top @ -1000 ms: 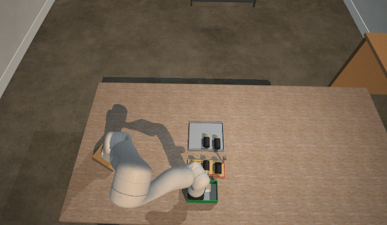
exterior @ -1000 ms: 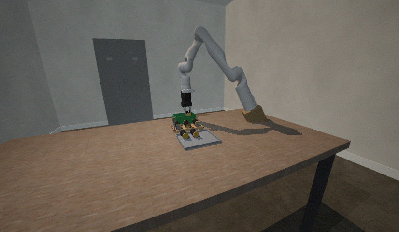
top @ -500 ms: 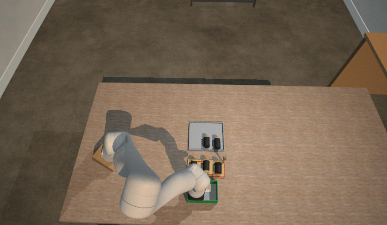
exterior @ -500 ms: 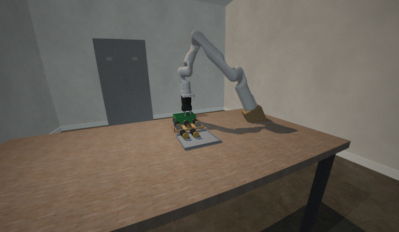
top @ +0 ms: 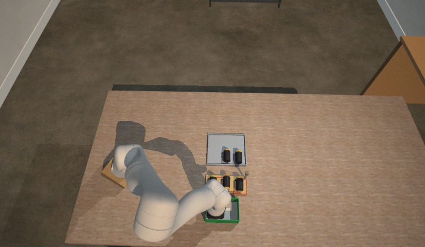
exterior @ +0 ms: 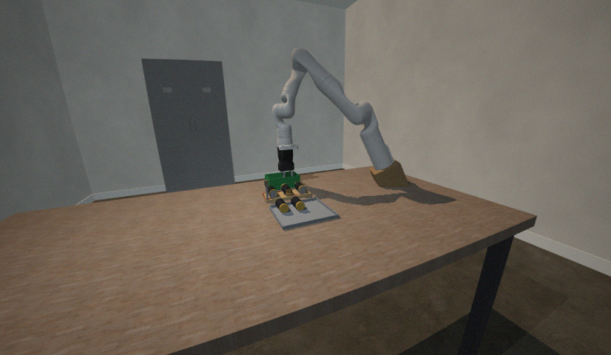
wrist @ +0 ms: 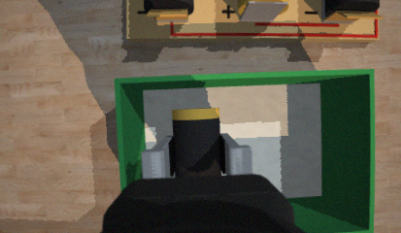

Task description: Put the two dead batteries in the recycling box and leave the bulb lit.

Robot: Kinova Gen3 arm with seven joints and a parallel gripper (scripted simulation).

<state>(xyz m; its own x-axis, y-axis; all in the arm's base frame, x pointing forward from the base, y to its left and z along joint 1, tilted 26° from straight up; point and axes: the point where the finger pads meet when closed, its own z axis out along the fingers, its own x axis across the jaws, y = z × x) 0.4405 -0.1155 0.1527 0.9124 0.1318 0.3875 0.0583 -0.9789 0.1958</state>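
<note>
The green recycling box is 3 cm ahead of my hand and 1 cm below it. Round my hand: grey tray (32 cm to the left, 3 cm ahead, 2 cm below).
</note>
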